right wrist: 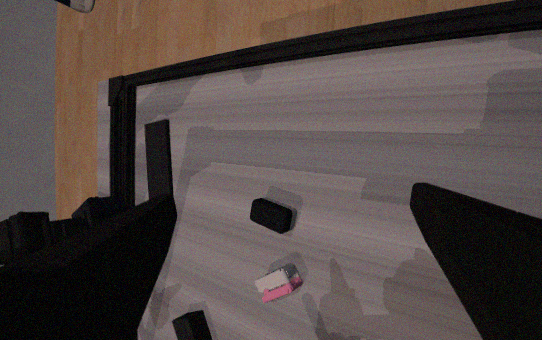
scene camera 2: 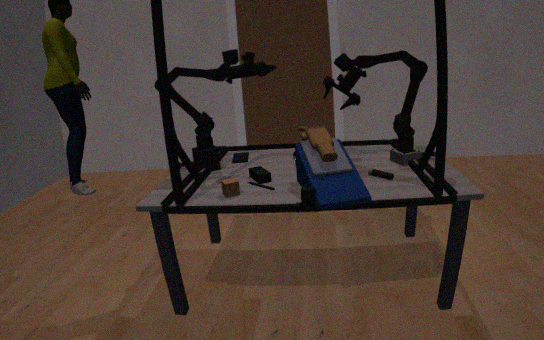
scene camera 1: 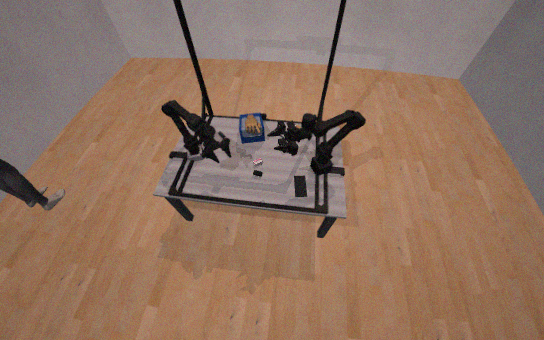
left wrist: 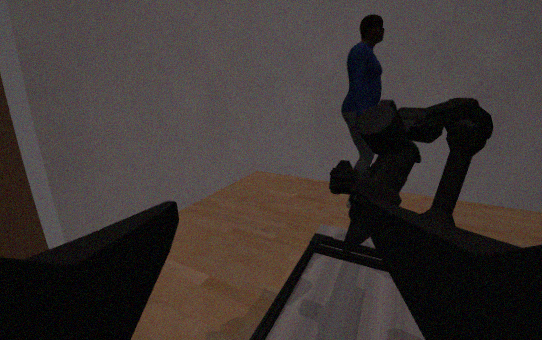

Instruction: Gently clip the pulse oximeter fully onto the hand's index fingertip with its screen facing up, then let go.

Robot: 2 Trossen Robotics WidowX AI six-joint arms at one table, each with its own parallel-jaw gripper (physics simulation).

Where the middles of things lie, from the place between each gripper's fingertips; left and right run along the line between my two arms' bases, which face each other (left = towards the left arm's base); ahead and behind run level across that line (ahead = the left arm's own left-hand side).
My right gripper is now 160 mm past the pulse oximeter (right wrist: 284,280), 140 mm to the right of it and 220 mm above it. From my right hand the other things lie so: blue hand support (scene camera 2: 339,190): 480 mm behind, 40 mm to the left, 190 mm below.
Right now the pulse oximeter is 160 mm behind my left hand, 120 mm to the right of it and 400 mm below it. Also, from my left hand: blue hand support: 480 mm behind, 220 mm to the right, 380 mm below.
